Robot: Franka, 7 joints.
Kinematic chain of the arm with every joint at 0, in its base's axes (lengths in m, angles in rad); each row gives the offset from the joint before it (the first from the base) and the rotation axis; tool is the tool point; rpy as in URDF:
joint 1: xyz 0 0 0.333 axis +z
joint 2: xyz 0 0 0 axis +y
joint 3: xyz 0 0 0.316 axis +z
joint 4: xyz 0.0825 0 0 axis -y
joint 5: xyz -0.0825 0 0.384 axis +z
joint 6: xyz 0 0 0 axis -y
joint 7: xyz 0.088 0 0 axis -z
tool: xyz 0 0 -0.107 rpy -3.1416 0 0
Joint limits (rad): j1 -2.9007..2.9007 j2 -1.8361..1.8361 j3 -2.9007..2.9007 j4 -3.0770..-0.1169 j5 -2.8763..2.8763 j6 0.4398..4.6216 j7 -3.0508..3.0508
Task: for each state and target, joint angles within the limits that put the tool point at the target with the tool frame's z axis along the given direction. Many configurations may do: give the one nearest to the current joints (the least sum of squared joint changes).
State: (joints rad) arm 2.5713 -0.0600 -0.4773 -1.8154 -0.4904 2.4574 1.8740
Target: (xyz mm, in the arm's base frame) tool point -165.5 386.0 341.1 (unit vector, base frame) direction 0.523 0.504 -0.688
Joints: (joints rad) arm 2.4445 -0.2687 -0.3956 -2.5996 -1.2013 2.1792 1.8740
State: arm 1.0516 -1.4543 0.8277 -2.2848 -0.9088 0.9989 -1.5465
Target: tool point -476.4 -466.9 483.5 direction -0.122 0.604 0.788
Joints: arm 1.7103 -1.6343 1.3816 -1.4586 -0.8192 1.6723 -1.5465
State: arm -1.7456 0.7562 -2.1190 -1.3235 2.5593 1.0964 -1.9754
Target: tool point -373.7 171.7 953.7 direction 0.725 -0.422 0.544
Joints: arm -1.4789 -0.1427 -1.9945 -1.2368 2.8351 0.8607 -1.9754
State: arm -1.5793 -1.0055 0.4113 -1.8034 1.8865 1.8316 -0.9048
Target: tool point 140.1 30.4 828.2 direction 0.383 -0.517 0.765
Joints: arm -1.9620 -1.6849 0.2903 -2.2802 2.2066 2.7305 -0.9048
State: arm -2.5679 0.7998 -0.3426 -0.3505 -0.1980 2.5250 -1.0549
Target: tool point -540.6 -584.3 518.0 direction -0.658 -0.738 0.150
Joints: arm -2.3660 1.2296 -0.5251 -0.2748 -0.8241 3.3501 -1.0549
